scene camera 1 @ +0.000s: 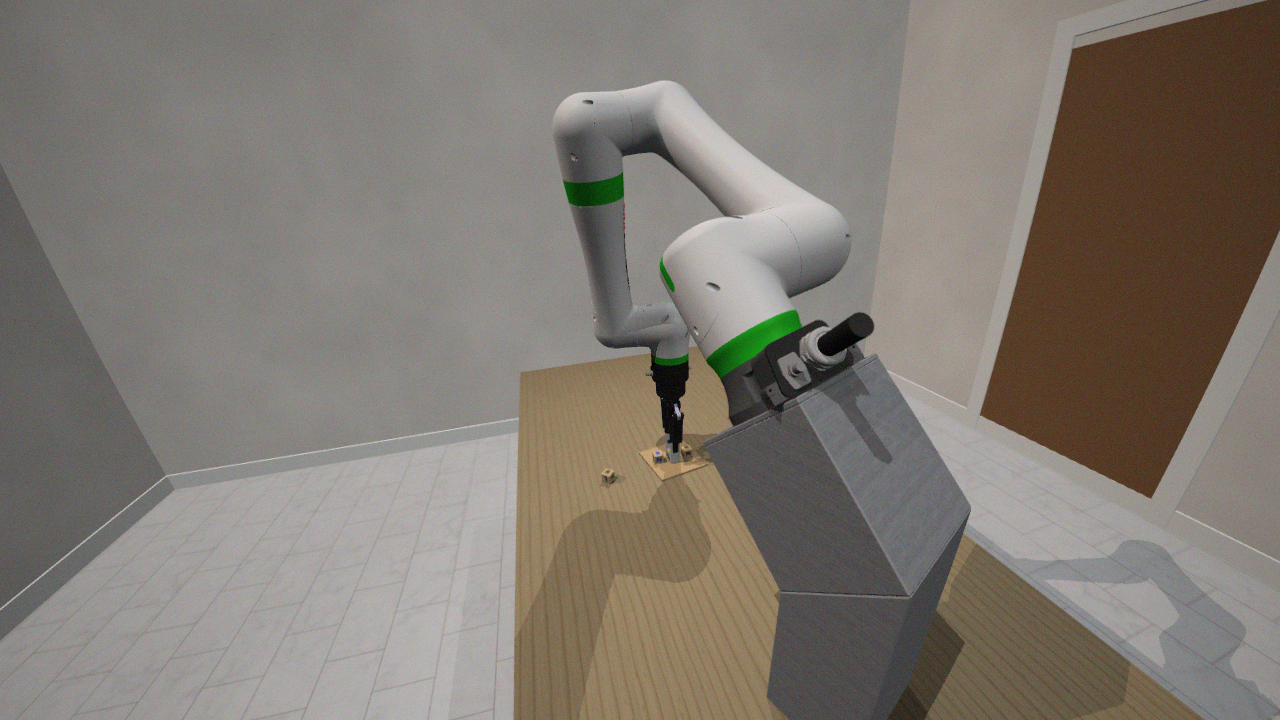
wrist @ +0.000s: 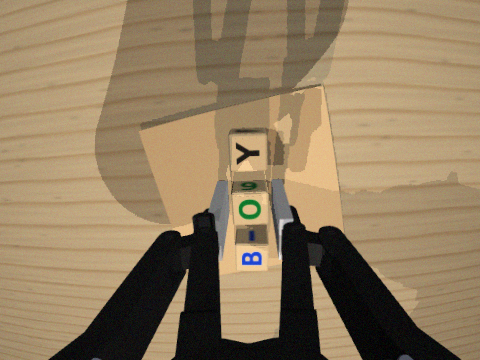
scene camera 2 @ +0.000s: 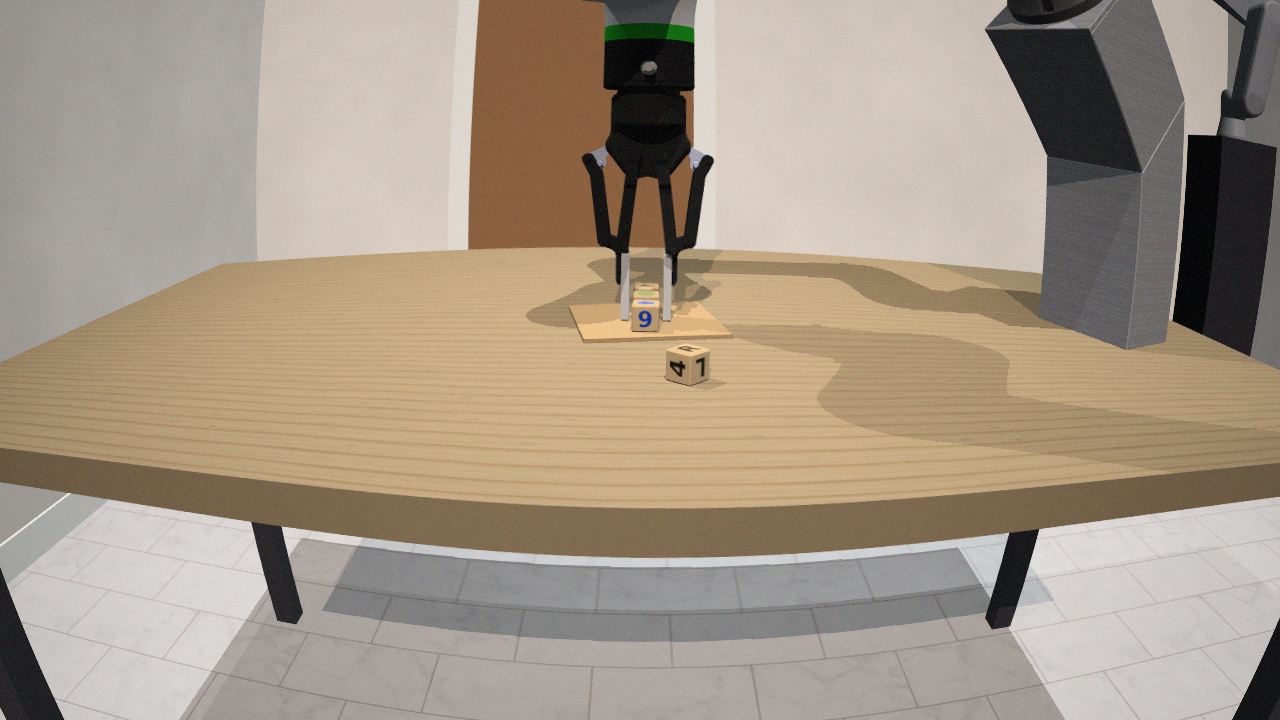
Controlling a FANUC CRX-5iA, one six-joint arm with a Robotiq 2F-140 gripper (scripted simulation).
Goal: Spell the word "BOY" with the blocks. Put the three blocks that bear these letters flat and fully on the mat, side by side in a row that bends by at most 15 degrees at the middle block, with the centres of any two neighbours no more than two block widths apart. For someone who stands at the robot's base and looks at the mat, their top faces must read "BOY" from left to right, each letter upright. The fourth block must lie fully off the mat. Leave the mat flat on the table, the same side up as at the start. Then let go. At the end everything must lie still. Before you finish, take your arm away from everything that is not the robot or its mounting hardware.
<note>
In view: my gripper (scene camera 2: 645, 316) and a tan mat (scene camera 2: 598, 323).
The tan mat shows as well in scene camera 1 (scene camera 1: 666, 470) and in the wrist view (wrist: 188, 156). My gripper also shows in scene camera 1 (scene camera 1: 672, 457) and in the wrist view (wrist: 249, 196).
</note>
